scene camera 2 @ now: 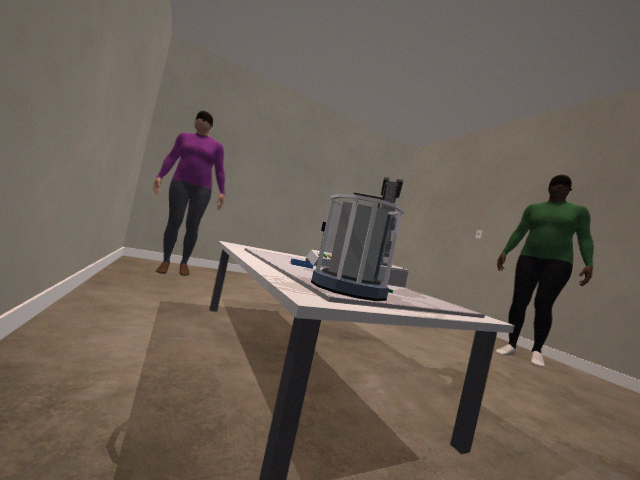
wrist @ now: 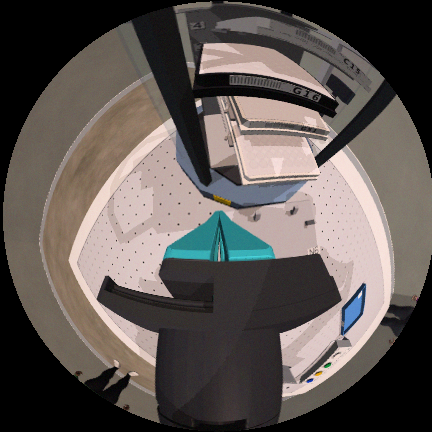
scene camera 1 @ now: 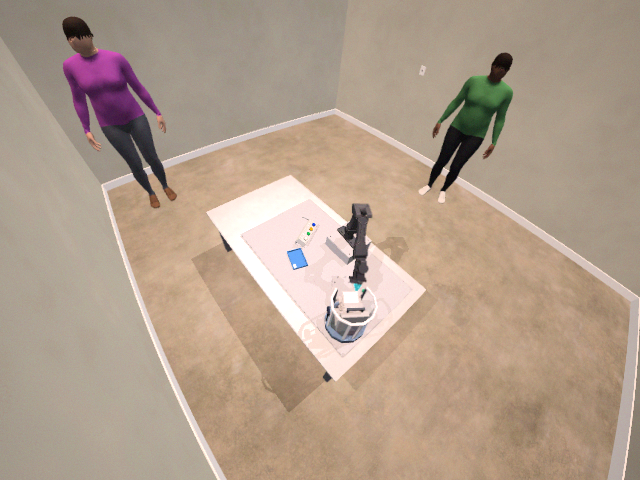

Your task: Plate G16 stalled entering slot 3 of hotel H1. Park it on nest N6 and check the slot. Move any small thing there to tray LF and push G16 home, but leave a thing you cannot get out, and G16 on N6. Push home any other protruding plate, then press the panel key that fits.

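Places are measured from the arm's base along level axes (x ahead, y left, z up), in metres.
Pixels of known places: gripper, fingertip midpoint: (wrist: 218, 216); arm's base, link origin: (scene camera 1: 348, 237).
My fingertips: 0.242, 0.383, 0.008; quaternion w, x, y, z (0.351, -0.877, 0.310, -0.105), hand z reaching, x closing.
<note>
Ahead of a thing's pixels: the offset from my fingertips to its top centre, as dx, dy, dz. "*": to the spot under its first point.
My gripper (wrist: 218, 216) (scene camera 1: 357, 287) is shut and empty, its teal fingertips together in front of the hotel. Hotel H1 has a blue base (wrist: 250, 195) (scene camera 2: 351, 287) and dark posts. Plate G16 @[+0.094, +0.072, +0.103] (wrist: 252, 62), pale with a black labelled front edge, sits in the hotel below plate C15 (wrist: 350, 65). Two pale plates, an upper one @[+0.115, +0.066, +0.060] (wrist: 275, 111) and a lower one @[+0.102, +0.042, +0.019] (wrist: 280, 155), show below G16. Nest N6 @[+0.024, -0.095, -0.025] (wrist: 295, 240) lies in front of the base, partly hidden by the gripper. A blue tray @[+0.142, -0.458, -0.083] (wrist: 354, 309) (scene camera 1: 297, 258) lies flat. No small loose thing can be made out in slot 3.
The key panel @[-0.029, -0.607, -0.017] (scene camera 1: 305, 240) with blue, yellow, green and white keys stands beyond the blue tray. A grey block (scene camera 1: 338, 250) stands near the arm's base. The hotel's post @[* +0.015, +0.052, +0.090] (wrist: 172, 95) rises left of the plates. Two people stand away from the table (scene camera 1: 258, 206).
</note>
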